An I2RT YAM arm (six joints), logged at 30 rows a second.
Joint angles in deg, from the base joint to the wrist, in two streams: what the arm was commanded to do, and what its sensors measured. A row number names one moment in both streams.
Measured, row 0:
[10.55 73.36 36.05 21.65 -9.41 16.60]
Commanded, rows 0 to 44:
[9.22 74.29 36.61 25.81 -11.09 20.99]
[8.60 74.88 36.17 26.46 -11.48 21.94]
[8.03 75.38 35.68 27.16 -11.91 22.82]
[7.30 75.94 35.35 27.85 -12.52 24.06]
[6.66 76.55 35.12 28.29 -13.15 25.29]
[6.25 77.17 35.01 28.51 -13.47 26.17]
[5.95 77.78 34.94 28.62 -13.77 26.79]
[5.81 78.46 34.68 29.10 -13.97 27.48]
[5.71 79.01 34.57 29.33 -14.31 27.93]
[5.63 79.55 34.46 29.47 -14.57 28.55]
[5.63 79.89 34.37 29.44 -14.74 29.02]
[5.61 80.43 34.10 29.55 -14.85 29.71]
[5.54 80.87 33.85 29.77 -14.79 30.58]
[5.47 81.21 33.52 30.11 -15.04 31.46]
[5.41 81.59 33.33 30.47 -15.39 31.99]
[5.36 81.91 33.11 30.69 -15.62 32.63]
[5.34 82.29 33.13 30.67 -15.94 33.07]
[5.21 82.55 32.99 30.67 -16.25 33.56]
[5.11 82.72 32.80 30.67 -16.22 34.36]
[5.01 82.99 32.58 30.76 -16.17 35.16]
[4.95 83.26 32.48 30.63 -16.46 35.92]
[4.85 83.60 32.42 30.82 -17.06 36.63]
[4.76 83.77 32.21 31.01 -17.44 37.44]
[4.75 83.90 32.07 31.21 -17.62 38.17]
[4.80 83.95 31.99 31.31 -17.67 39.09]
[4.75 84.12 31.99 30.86 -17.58 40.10]
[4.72 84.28 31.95 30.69 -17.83 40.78]
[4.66 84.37 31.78 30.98 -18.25 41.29]
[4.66 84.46 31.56 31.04 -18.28 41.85]
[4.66 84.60 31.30 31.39 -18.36 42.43]
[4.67 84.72 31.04 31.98 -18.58 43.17]
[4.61 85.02 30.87 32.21 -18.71 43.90]
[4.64 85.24 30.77 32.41 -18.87 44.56]
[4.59 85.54 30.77 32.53 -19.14 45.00]
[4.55 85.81 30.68 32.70 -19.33 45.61]
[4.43 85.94 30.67 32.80 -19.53 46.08]
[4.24 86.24 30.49 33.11 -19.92 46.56]
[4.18 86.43 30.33 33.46 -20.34 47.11]
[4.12 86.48 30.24 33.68 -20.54 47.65]
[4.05 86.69 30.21 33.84 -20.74 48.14]
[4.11 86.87 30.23 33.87 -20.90 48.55]
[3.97 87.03 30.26 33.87 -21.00 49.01]
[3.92 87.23 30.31 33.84 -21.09 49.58]
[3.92 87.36 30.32 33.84 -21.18 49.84]
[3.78 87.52 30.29 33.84 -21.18 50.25]
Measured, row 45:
[4.27 87.35 29.65 30.11 -19.68 48.23]
